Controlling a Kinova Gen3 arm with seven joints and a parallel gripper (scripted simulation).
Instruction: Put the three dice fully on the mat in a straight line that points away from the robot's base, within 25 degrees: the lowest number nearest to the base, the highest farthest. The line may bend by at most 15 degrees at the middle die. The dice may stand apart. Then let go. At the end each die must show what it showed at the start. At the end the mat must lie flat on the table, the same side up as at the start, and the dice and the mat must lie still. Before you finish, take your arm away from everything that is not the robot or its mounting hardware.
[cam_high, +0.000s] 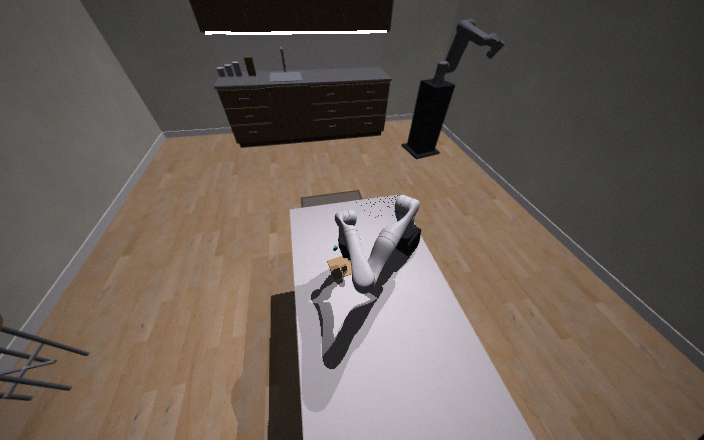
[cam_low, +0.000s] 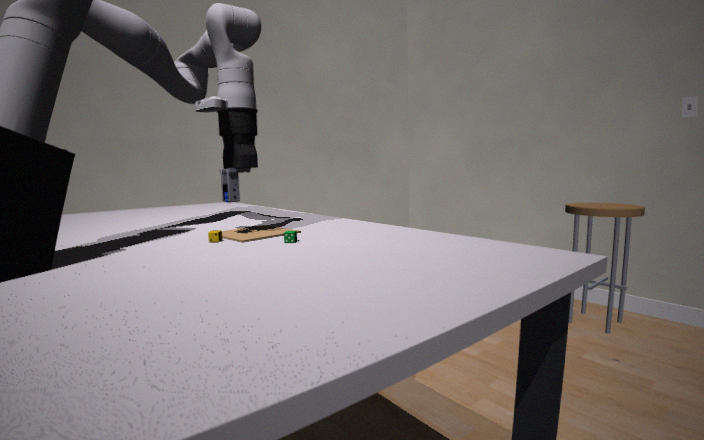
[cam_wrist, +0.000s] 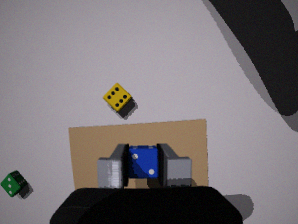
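The yellow die lies 50 mm behind my hand, 20 mm to the right of it and 80 mm below it. Also, from my hand: tan mat (50 mm ahead, 90 mm below); green die (30 mm ahead, 140 mm to the right, 80 mm below); blue die (10 mm below).
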